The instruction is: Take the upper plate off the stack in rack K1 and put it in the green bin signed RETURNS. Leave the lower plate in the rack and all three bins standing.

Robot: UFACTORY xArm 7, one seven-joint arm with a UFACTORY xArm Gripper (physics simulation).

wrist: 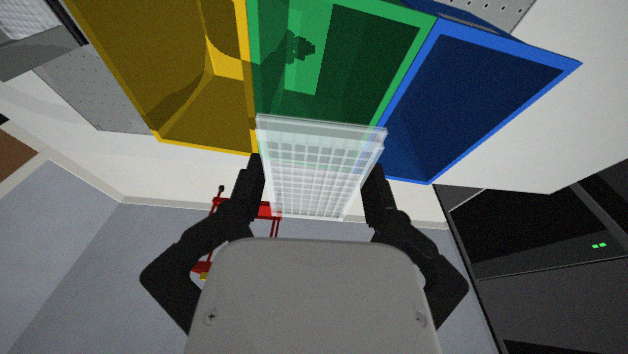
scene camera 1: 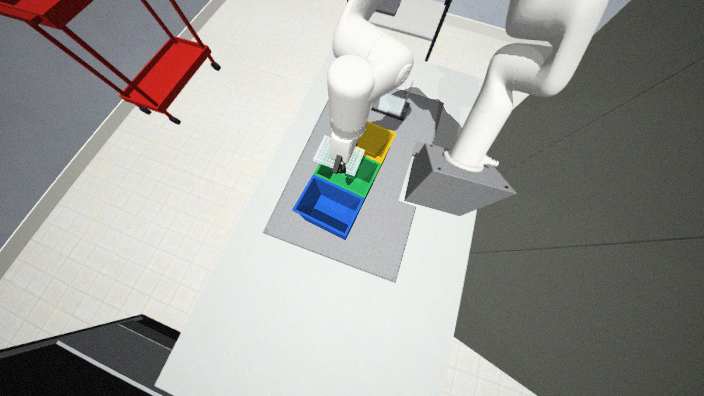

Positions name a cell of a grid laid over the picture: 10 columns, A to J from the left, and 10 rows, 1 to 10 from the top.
Scene:
my gripper: wrist F5; scene camera 1 E4
yellow bin: wrist D3; scene camera 1 F4
blue bin: wrist H3; scene camera 1 E6

